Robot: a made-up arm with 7 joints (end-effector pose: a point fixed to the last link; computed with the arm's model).
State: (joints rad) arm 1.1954 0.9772 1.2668 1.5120 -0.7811 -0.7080 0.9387
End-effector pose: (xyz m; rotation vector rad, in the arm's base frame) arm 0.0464 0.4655 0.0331 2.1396 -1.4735 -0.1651
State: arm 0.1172 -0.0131 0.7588 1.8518 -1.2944 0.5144 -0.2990
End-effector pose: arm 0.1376 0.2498 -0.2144 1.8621 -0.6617 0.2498
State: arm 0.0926 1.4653 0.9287 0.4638 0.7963 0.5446 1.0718
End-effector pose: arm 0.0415 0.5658 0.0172 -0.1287 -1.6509 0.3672
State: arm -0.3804 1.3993 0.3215 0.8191 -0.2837 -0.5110 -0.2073
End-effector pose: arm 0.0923 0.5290 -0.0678 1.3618 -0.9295 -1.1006
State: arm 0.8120 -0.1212 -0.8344 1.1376 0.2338 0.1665 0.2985
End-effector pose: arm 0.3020 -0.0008 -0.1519 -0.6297 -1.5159 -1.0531
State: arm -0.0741 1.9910 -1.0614 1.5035 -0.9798 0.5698 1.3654
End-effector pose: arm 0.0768 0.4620 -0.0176 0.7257 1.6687 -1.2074
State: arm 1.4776 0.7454 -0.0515 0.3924 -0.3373 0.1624 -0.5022
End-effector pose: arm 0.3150 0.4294 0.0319 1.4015 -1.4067 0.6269
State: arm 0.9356 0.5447 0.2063 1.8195 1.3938 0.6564 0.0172
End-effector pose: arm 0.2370 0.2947 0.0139 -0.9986 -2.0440 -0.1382
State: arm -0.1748 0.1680 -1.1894 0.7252 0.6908 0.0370 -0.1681
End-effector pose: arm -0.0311 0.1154 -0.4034 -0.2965 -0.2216 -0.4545
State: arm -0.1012 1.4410 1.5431 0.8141 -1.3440 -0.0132 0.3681
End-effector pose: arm 0.0099 0.5407 0.0652 1.8735 -0.1742 -0.0702
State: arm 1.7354 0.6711 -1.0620 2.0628 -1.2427 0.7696 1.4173
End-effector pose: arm 0.2160 0.1727 0.1055 1.6853 -1.1311 -1.2818
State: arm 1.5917 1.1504 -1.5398 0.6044 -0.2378 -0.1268 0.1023
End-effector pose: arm 0.2476 0.4784 0.0080 1.4116 -0.7017 -1.0666
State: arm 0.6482 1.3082 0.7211 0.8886 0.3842 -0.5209 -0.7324
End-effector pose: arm 0.0850 0.5284 0.0423 -1.5912 2.1832 -1.3265
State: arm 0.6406 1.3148 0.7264 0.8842 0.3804 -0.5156 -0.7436
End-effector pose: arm 0.0832 0.5291 0.0432 -1.6036 2.1673 -1.3346
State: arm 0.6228 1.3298 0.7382 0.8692 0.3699 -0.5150 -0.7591
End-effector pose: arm 0.0791 0.5311 0.0449 -1.6336 2.1383 -1.3357
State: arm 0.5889 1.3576 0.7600 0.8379 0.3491 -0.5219 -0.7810
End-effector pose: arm 0.0717 0.5348 0.0478 -1.6890 2.0900 -1.3241
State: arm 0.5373 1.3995 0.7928 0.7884 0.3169 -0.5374 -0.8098
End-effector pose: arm 0.0612 0.5399 0.0528 -1.7674 2.0217 -1.2950
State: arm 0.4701 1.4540 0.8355 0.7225 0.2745 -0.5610 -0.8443
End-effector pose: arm 0.0487 0.5455 0.0609 -1.8584 1.9386 -1.2458
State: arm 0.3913 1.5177 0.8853 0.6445 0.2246 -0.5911 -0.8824
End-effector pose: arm 0.0360 0.5503 0.0723 -1.9498 1.8503 -1.1772
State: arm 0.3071 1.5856 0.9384 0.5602 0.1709 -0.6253 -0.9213
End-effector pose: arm 0.0253 0.5535 0.0863 -2.0307 1.7676 -1.0952
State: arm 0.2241 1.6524 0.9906 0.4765 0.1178 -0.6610 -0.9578
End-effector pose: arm 0.0181 0.5548 0.1015 -2.0951 1.6995 -1.0083
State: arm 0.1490 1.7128 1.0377 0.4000 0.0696 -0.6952 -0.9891
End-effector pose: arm 0.0146 0.5546 0.1159 -2.1420 1.6504 -0.9260
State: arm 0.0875 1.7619 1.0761 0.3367 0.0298 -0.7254 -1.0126
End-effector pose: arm 0.0140 0.5535 0.1277 -2.1739 1.6205 -0.8558
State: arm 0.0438 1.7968 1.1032 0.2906 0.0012 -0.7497 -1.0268
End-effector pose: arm 0.0147 0.5523 0.1360 -2.1938 1.6065 -0.8026
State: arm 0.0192 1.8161 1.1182 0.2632 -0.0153 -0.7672 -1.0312
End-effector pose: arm 0.0155 0.5516 0.1402 -2.2053 1.6043 -0.7682
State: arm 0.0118 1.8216 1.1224 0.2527 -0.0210 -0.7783 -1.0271
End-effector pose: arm 0.0157 0.5516 0.1411 -2.2106 1.6099 -0.7505
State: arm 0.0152 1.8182 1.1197 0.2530 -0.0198 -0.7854 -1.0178
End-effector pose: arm 0.0153 0.5521 0.1397 -2.2122 1.6200 -0.7433
